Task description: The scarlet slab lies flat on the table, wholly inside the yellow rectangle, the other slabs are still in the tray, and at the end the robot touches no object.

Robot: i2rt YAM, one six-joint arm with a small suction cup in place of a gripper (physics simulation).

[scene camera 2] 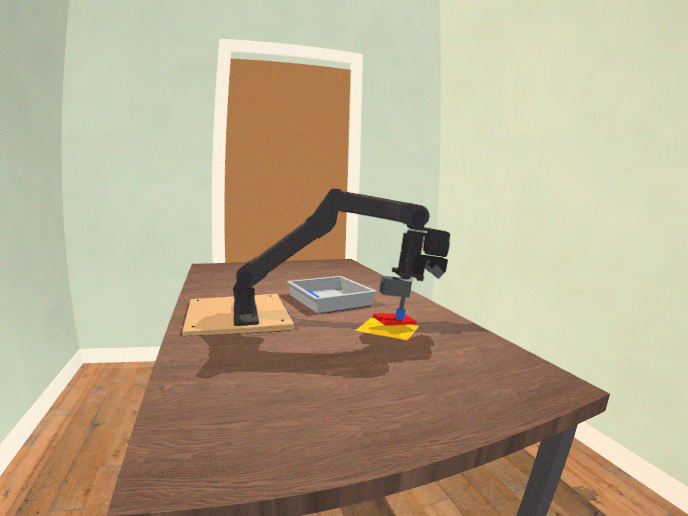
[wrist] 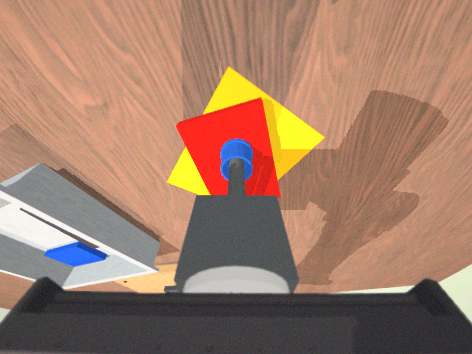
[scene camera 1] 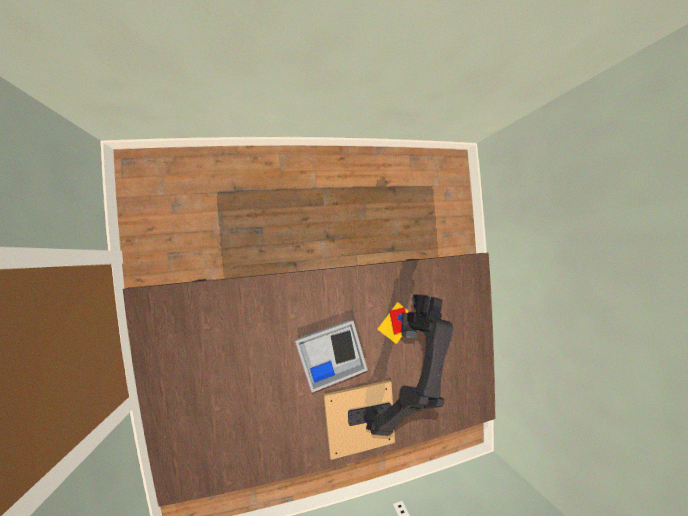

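Pixels of known places: hand, tool point: [scene camera 2: 398, 321] [wrist: 236, 148] [scene camera 1: 399, 317]; arm's base, link origin: [scene camera 2: 245, 313] [scene camera 1: 369, 413].
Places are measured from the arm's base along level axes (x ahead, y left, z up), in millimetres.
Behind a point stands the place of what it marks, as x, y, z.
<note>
The scarlet slab [scene camera 1: 396, 327] {381, -132, 18} [scene camera 2: 387, 318] {380, -161, 18} [wrist: 215, 135] {441, -139, 11} hangs level from the blue suction cup [scene camera 1: 400, 317] [scene camera 2: 400, 313] [wrist: 236, 159] {420, -153, 3}, a little above the table. It is over the yellow rectangle [scene camera 1: 385, 328] {371, -94, -16} [scene camera 2: 371, 327] {345, -133, -16} [wrist: 230, 87] {469, -156, -16} and turned relative to it. Yellow shows on several sides of the slab; part of the slab is hidden by the arm in the wrist view. In the grey tray [scene camera 1: 303, 363] {285, 278, 33} [scene camera 2: 347, 303] {329, 48, 1} [wrist: 100, 215] {341, 51, -1} lie a blue slab [scene camera 1: 322, 371] {224, 199, -4} [wrist: 76, 254] {233, 185, -4} and a black slab [scene camera 1: 343, 347] {316, 104, -4}.
The arm's base stands on a light wooden board [scene camera 1: 341, 438] {-93, 133, -2} [scene camera 2: 208, 322] {-107, -60, -2} near the table's edge. The tray stands between this board and the yellow rectangle, off to one side, with raised walls. The arm's shadow falls across the table [scene camera 1: 222, 377] {247, 597, -16} [scene camera 2: 333, 422] {124, -547, -17}.
</note>
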